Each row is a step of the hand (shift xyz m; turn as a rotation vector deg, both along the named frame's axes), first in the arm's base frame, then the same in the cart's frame.
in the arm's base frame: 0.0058 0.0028 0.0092 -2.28 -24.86 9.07
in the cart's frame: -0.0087 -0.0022 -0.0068 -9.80 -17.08 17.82
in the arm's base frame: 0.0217 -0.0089 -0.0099 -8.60 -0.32 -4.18
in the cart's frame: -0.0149 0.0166 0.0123 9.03 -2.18 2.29
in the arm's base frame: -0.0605 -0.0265 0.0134 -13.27 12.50 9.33
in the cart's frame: 0.0345 -0.0551 0.0177 9.38 -9.88 -15.29
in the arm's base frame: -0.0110 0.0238 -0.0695 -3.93 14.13 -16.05
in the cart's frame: 0.0516 0.0523 0.0113 15.44 14.45 -5.03
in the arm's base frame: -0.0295 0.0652 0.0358 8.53 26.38 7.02
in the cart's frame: 0.0235 -0.0189 -0.0741 -3.17 9.77 -26.69
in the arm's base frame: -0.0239 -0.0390 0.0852 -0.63 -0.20 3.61
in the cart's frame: -0.0358 -0.0897 -0.0048 -1.42 -3.04 -1.49
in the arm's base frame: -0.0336 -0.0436 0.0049 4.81 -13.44 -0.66
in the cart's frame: 0.0124 -0.0395 0.0366 -7.30 -1.68 12.17
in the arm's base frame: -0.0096 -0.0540 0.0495 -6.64 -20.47 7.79
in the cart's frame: -0.0330 -0.0612 0.0249 -4.39 -17.10 14.57
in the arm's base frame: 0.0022 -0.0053 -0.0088 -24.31 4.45 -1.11
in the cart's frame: 0.0013 0.0056 0.0088 21.47 -11.87 -3.23
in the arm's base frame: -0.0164 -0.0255 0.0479 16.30 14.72 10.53
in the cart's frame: -0.0187 -0.0535 0.0005 -14.52 7.50 -18.06
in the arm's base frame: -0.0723 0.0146 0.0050 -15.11 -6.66 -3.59
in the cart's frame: 0.0599 -0.0408 -0.0147 12.21 -8.79 7.69
